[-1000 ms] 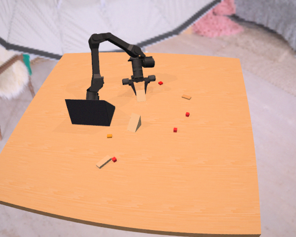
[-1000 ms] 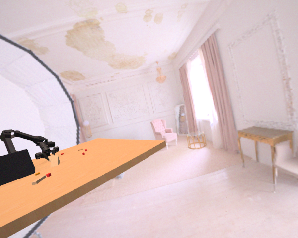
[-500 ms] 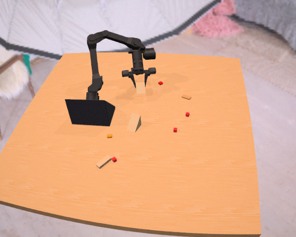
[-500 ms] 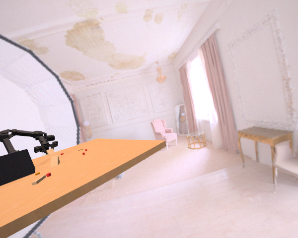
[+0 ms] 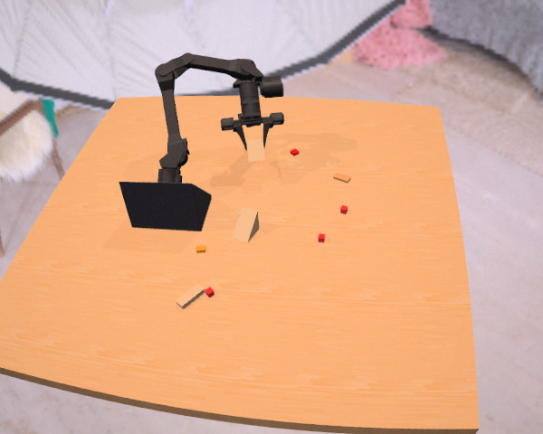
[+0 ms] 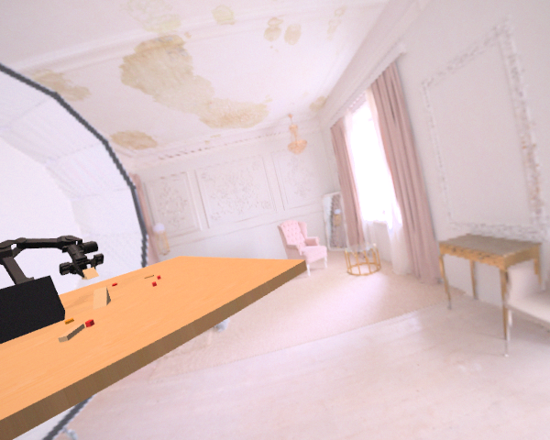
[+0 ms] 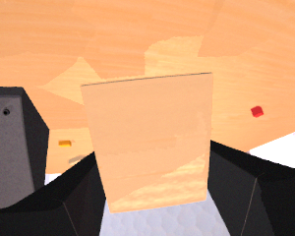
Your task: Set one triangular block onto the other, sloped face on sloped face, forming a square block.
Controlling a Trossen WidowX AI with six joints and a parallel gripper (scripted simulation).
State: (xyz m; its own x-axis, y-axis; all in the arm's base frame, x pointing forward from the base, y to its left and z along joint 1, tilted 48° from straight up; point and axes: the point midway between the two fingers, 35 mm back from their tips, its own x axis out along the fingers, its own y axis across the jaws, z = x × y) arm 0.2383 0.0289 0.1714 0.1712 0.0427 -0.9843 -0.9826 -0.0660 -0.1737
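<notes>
Right now my gripper tip is 10 mm past the triangular block, 230 mm to the left of it and 90 mm above it. Round my gripper tip: orange piece 130 mm behind, 310 mm to the right, 100 mm below.
</notes>
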